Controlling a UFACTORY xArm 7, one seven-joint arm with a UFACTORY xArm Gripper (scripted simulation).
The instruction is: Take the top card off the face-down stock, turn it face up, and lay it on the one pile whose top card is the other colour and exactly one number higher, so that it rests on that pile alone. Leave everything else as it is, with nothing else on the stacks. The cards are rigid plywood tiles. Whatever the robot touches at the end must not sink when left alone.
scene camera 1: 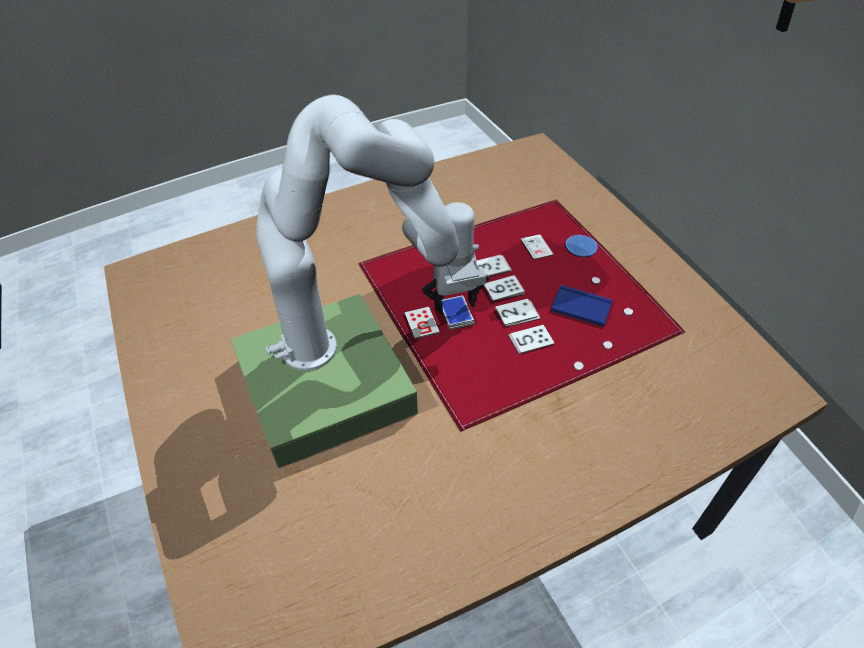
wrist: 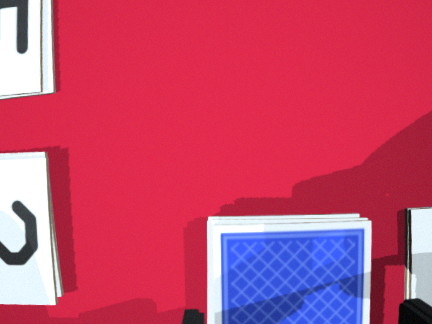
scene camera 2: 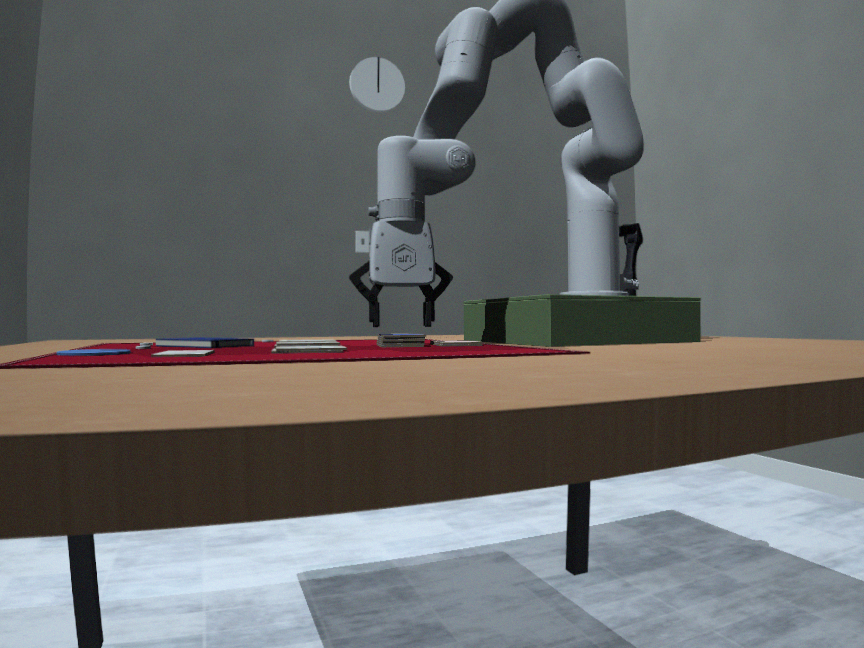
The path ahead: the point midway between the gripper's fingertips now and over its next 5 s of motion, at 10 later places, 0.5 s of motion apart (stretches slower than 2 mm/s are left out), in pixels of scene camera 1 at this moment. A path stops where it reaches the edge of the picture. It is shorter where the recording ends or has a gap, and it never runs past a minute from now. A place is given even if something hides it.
My gripper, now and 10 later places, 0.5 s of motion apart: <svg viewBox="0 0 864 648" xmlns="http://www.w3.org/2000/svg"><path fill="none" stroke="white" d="M455 306L455 308L456 309L456 310L456 307L457 309L459 314L459 316L459 318L459 317L464 313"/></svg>
